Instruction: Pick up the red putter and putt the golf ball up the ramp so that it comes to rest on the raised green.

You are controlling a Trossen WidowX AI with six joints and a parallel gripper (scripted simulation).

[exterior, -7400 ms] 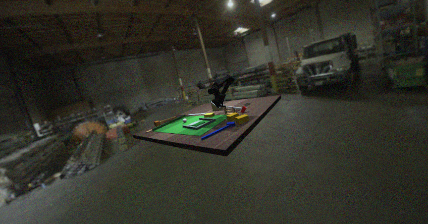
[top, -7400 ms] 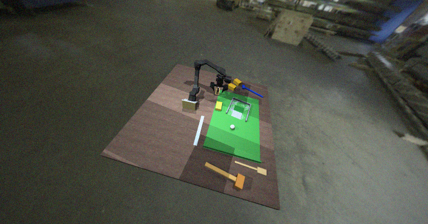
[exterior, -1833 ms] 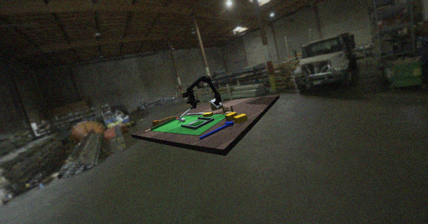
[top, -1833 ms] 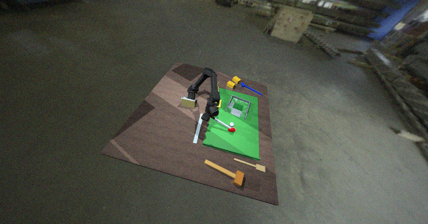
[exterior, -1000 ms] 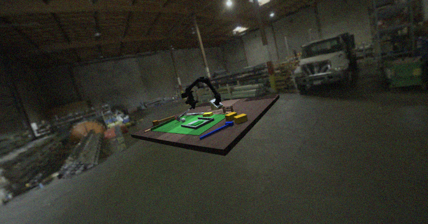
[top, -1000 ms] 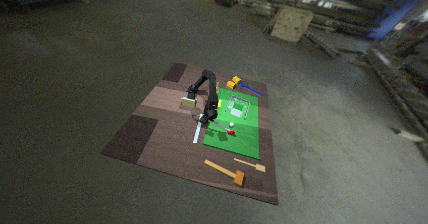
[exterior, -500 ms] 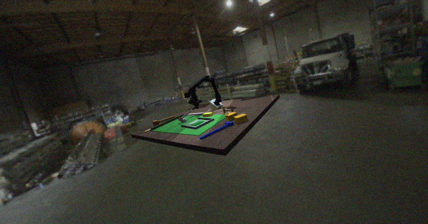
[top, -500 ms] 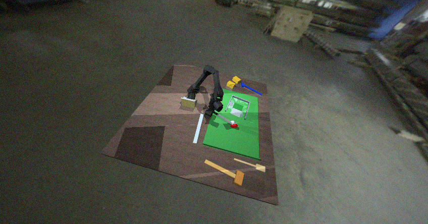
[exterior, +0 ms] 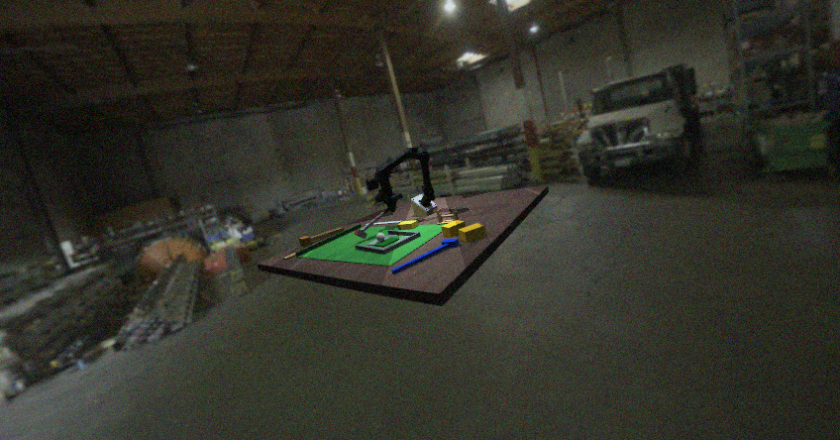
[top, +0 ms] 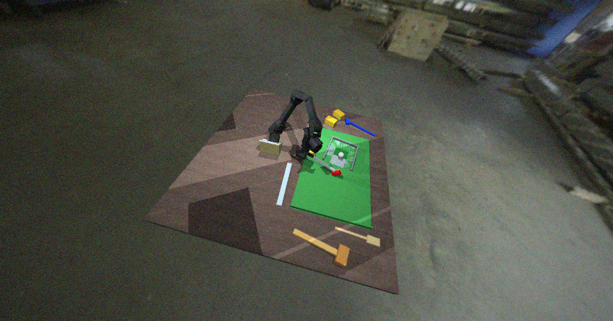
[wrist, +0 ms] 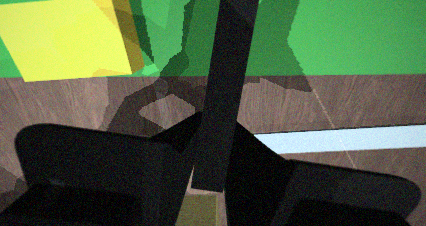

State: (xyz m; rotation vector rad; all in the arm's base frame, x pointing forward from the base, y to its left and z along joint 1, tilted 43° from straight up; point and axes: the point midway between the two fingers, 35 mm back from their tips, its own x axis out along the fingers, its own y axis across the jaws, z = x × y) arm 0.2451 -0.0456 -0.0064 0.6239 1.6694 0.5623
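Now: the red putter 130 mm ahead of my gripper tip, 10 mm to the right of it and 10 mm below it. Round my gripper tip: green mat 240 mm ahead, 50 mm to the left, 90 mm below; yellow block 30 mm ahead, 130 mm to the left, 70 mm below; bar 60 mm behind, 190 mm to the right, 90 mm below.
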